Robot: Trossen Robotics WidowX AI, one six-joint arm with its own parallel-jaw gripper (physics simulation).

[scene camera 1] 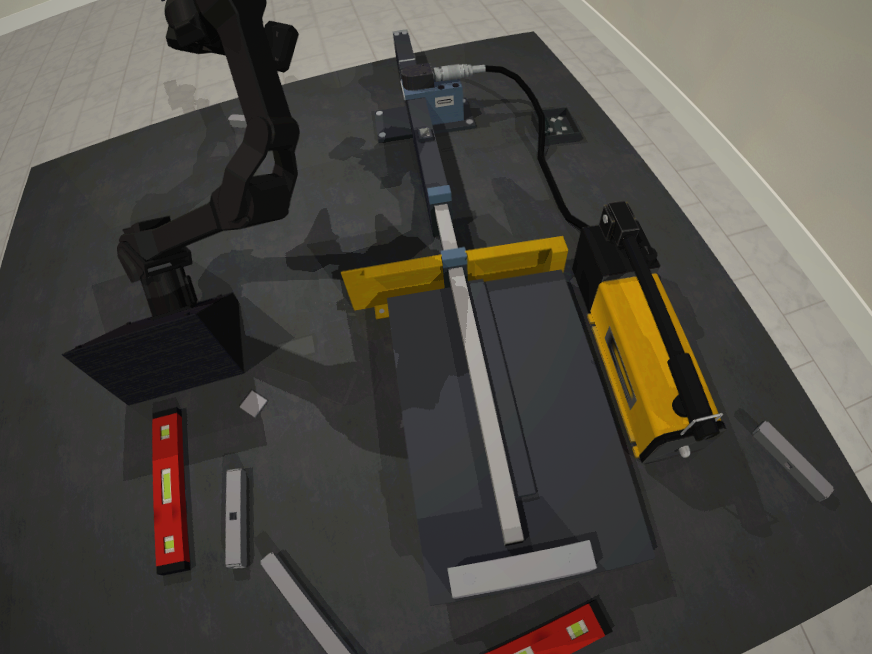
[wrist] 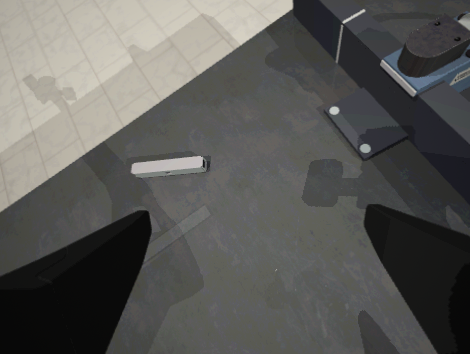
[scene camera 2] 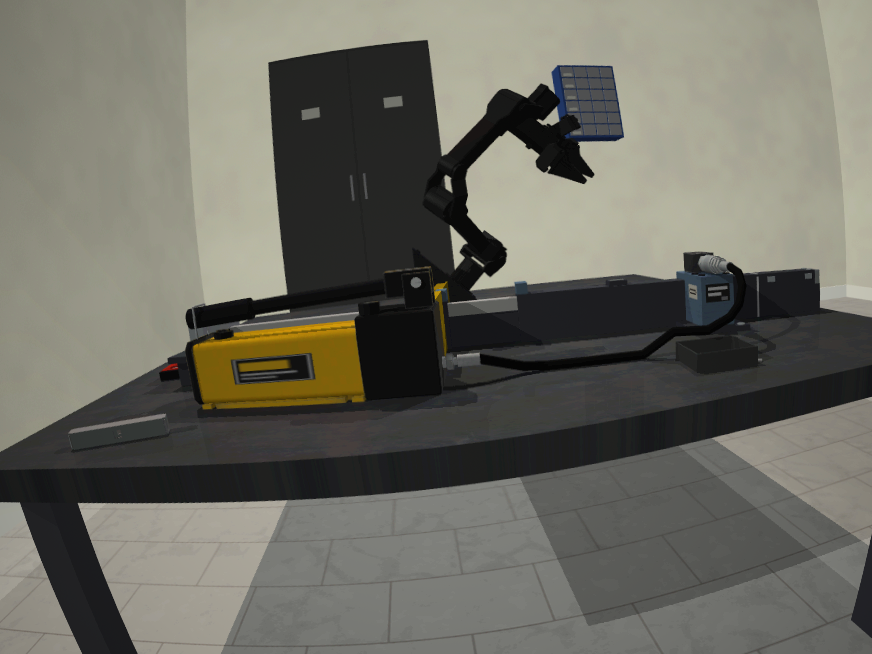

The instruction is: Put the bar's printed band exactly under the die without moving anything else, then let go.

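Pixels of known places: gripper, fingertip midpoint: (wrist: 256, 217) (scene camera 2: 589, 179); arm's base at its link origin: (scene camera 1: 174, 311) (scene camera 2: 458, 284).
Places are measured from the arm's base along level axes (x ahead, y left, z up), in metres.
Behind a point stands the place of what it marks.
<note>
A long pale bar (scene camera 1: 486, 408) @(z 0.007, x 0.345, y -0.336 m) runs down the middle in scene camera 1, through blue guides (scene camera 1: 438, 194) @(z 0.030, x 0.434, y -0.007 m), in line with a dark beam (scene camera 1: 428, 158) @(z 0.013, x 0.462, y 0.096 m) (scene camera 2: 598, 309) @(z -0.023, x 0.488, y 0.113 m). A thin white line crosses the beam's far part in the wrist view; I cannot tell whether it is the printed band. A dark rounded head, possibly the die (scene camera 1: 417, 76) @(z 0.055, x 0.524, y 0.278 m) (wrist: 435, 45) @(z 0.057, x 0.522, y 0.291 m), sits on a blue block (scene camera 1: 447, 105) @(z -0.013, x 0.571, y 0.254 m) (scene camera 2: 704, 299) @(z -0.011, x 0.602, y 0.251 m) over the beam. My gripper (scene camera 2: 588, 177) @(z 0.211, x 0.255, y 0.246 m) (wrist: 256, 217) @(z 0.211, x 0.255, y 0.246 m) is open and empty, high above the table; its fingers do not show in scene camera 1.
A small pale block (wrist: 168, 166) @(z -0.043, x 0.215, y 0.477 m) lies near the table's edge. A yellow fence (scene camera 1: 394, 281) @(z -0.008, x 0.320, y -0.101 m) crosses the long bar. A yellow machine (scene camera 1: 644, 359) @(z 0.021, x 0.547, y -0.374 m) (scene camera 2: 281, 366) @(z -0.014, x 0.621, y -0.367 m) with a black hose (scene camera 1: 540, 140) @(z -0.035, x 0.688, y 0.100 m) stands at the right. Red levels (scene camera 1: 166, 485) @(z -0.050, x -0.081, y -0.236 m) (scene camera 1: 556, 633) @(z -0.047, x 0.303, y -0.598 m) and pale bars (scene camera 1: 235, 517) @(z -0.061, x -0.001, y -0.311 m) (scene camera 1: 302, 601) @(z -0.043, x 0.054, y -0.447 m) lie around.
</note>
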